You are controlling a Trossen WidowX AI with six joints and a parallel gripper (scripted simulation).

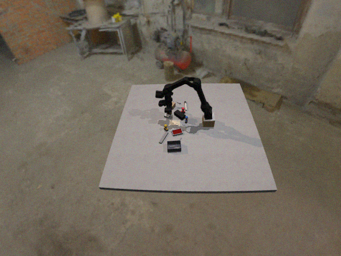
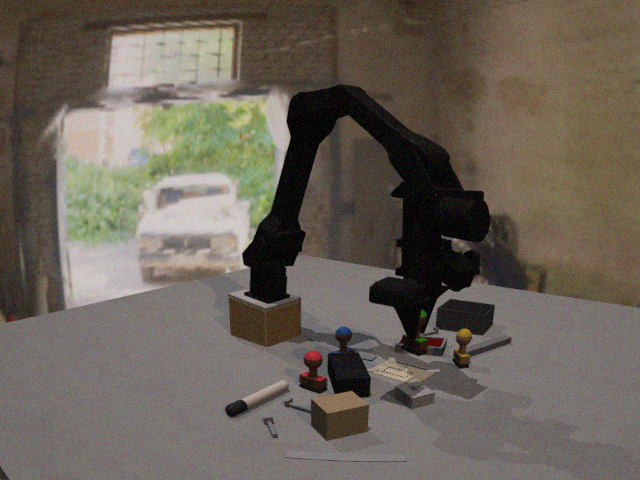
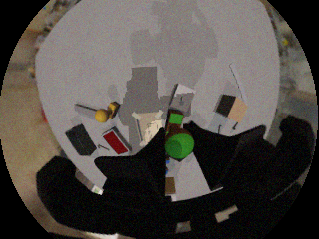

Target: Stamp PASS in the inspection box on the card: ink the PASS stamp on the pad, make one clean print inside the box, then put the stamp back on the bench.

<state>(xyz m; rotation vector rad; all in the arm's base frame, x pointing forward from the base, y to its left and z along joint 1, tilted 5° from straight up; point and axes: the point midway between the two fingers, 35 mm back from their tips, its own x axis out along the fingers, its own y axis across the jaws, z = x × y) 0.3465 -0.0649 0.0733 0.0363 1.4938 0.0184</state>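
Now: gripper tip 170 mm to the right of the red ink pad, 90 mm above it and 70 mm past it. Also, from my gripper tip: green-knobbed stamp right at my gripper tip; then cream card 90 mm below, 60 mm to the left, 50 mm behind; then grey block 80 mm below, 40 mm to the right, 30 mm ahead.
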